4 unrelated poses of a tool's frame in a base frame.
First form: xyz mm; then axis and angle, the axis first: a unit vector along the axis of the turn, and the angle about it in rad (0 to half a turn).
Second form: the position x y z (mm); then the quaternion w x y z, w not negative. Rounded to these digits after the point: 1 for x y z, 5 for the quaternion.
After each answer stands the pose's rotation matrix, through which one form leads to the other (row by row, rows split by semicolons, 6 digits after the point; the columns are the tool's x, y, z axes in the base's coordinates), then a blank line. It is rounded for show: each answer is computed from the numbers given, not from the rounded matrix.
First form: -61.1 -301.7 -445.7 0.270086 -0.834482 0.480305 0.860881
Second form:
-61.1 -301.7 -445.7 0.90878 0.11270 -0.34821 0.20042
0.677172 -0.442756 -0.587712; 0.285787 0.894263 -0.344411; 0.678059 0.065265 0.732104

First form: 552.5 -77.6 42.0 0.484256 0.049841 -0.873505 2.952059
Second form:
552.5 -77.6 42.0 0.09463 0.48208 0.04962 -0.86959
-0.517283 0.212409 -0.829036; -0.116730 -0.977168 -0.177527; -0.847816 0.004941 0.530267

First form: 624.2 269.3 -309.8 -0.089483 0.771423 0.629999 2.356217
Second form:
624.2 269.3 -309.8 0.38267 -0.08267 0.71271 0.58205
-0.693453 -0.563308 0.449229; 0.327625 0.308775 0.892927; -0.641704 0.766382 -0.029567

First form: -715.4 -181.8 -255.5 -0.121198 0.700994 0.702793 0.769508
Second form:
-715.4 -181.8 -255.5 0.92689 -0.04549 0.26310 0.26378
0.722392 -0.512928 0.463741; 0.465054 0.856701 0.223131; -0.511737 0.054476 0.857413

